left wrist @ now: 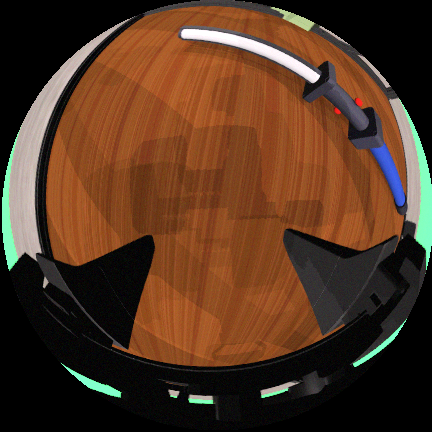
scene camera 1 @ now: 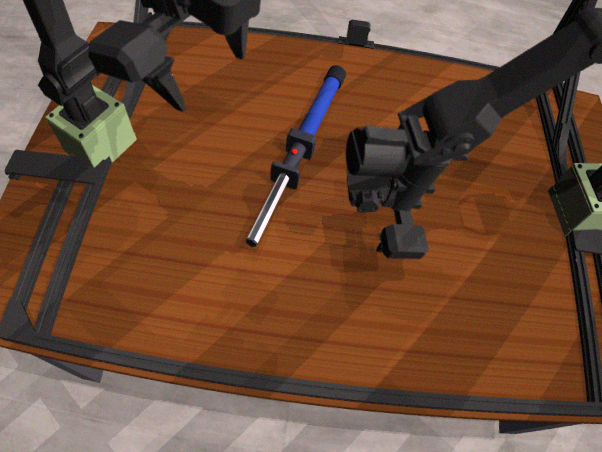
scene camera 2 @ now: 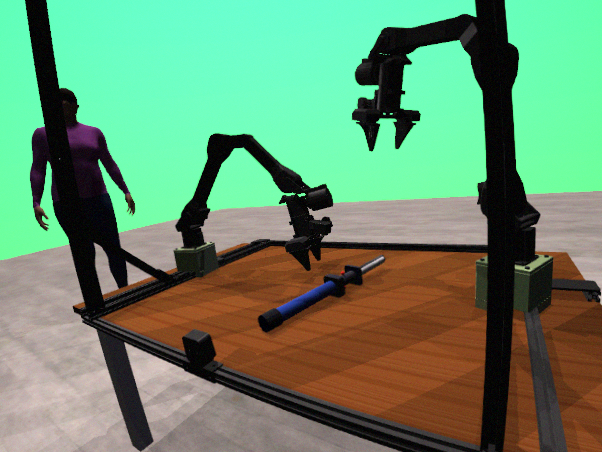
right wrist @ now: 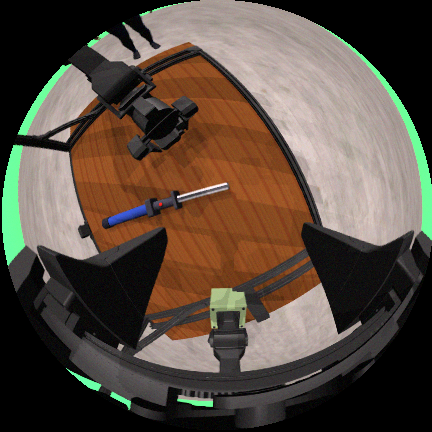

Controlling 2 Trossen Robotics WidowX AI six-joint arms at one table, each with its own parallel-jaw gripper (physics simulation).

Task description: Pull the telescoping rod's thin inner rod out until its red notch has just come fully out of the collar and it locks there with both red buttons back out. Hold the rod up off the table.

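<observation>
The telescoping rod lies on the table, its blue tube [scene camera 1: 320,107] [scene camera 2: 307,300] [left wrist: 387,170] [right wrist: 127,215] on one side of the dark collar [scene camera 1: 299,156] [left wrist: 345,102] and its silver inner rod [scene camera 1: 269,210] [scene camera 2: 373,263] [left wrist: 250,46] [right wrist: 203,192] on the other. Two red buttons [left wrist: 358,102] [left wrist: 338,111] stick out of the collar in the left wrist view. No red notch shows on the inner rod. My left gripper [scene camera 2: 313,264] [left wrist: 219,239] is open and empty, above the table beside the rod. My right gripper [scene camera 1: 212,83] [scene camera 2: 384,149] [right wrist: 236,232] is open and empty, high above the table.
A small black block [scene camera 1: 358,32] [scene camera 2: 198,346] [right wrist: 85,230] stands on the table's edge rail near the rod's blue end. Dark frame posts [scene camera 2: 497,325] stand at the table's edges. Green arm bases [scene camera 1: 95,130] [scene camera 2: 196,259] sit at both sides. A person [scene camera 2: 82,150] stands beyond the table.
</observation>
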